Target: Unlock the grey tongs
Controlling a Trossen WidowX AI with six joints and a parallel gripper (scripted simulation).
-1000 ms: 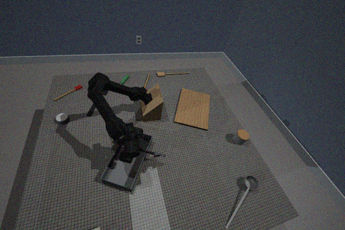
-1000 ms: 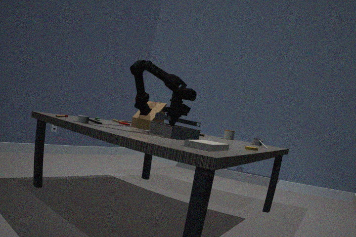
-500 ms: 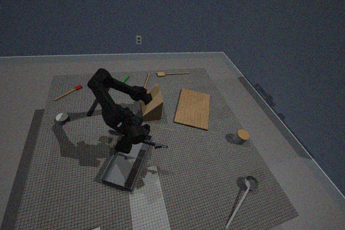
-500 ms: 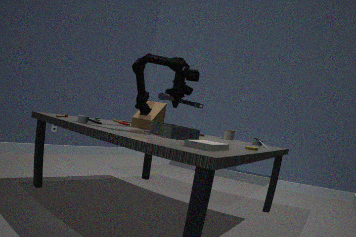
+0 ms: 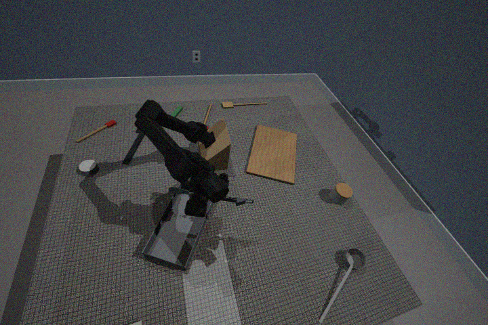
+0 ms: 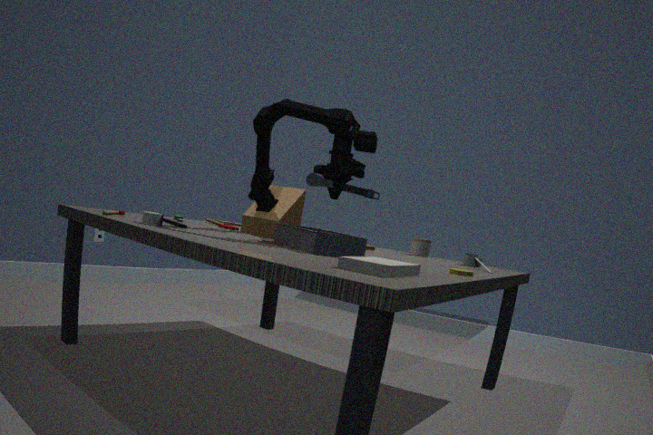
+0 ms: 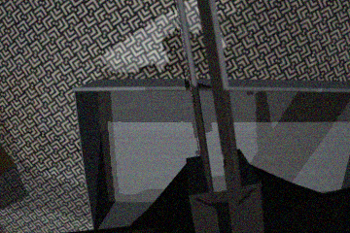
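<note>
Right now my gripper tip is 440 mm to the right of the wooden board, 290 mm past it and 150 mm above it. Also, from my gripper tip: roasting tin 130 mm below, 70 mm to the right, 10 mm ahead; then black spatula 510 mm behind, 220 mm to the right, 150 mm below; then white disc 430 mm to the right, 330 mm behind, 140 mm below.
</note>
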